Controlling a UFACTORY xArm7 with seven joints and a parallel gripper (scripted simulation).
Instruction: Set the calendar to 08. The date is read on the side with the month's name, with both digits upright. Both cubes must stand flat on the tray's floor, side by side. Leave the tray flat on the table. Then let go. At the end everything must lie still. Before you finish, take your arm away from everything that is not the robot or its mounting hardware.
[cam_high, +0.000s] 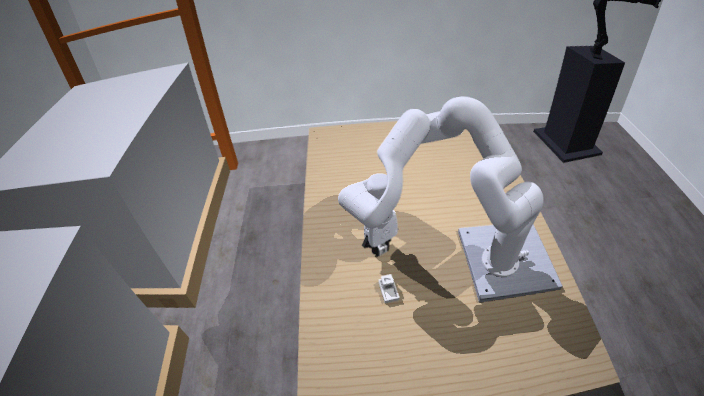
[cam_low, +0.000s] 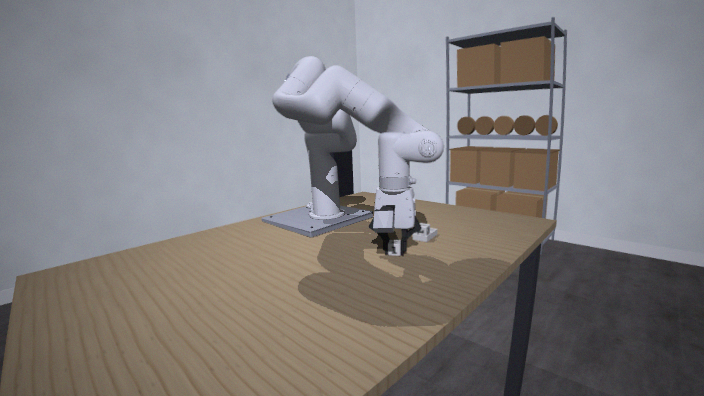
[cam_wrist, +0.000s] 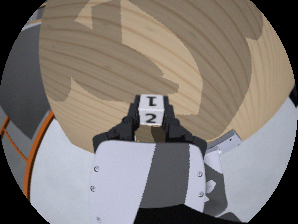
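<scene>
The white digit cube is right at my hand. From my hand the other things lie so: white tray 160 mm to the left, 20 mm ahead, 10 mm below.
</scene>
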